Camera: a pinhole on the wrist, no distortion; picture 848 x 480 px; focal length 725.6 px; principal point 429.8 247.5 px. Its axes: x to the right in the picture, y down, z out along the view. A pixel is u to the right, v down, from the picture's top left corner.
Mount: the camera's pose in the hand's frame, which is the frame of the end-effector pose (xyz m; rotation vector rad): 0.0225 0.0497 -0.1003 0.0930 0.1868 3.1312
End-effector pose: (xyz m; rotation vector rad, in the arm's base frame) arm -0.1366 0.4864 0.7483 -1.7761 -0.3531 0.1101
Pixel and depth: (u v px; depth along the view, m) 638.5 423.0 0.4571
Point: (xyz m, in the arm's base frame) -0.3130 0.8128 0.6553
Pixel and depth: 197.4 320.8 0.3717
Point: -0.0415 0.7723 0.6506
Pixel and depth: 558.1 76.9 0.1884
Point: -0.1374 0.5417 0.6165
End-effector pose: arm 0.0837 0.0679 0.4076 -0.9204 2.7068 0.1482
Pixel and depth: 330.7 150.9 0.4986
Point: -0.0269 0.2065 0.0085
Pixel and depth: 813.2 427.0 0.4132
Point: 0.2902 0.2281 0.1380
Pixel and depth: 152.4 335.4 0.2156
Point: -0.0099 0.0587 0.2668
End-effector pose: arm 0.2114 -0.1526 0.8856 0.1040 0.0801 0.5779
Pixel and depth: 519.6 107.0 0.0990
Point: 0.1809 -0.0764 0.8909
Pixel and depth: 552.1 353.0 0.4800
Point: 0.2067 -0.1667 1.2768
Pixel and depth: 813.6 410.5 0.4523
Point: 0.0902 -0.2814 1.2659
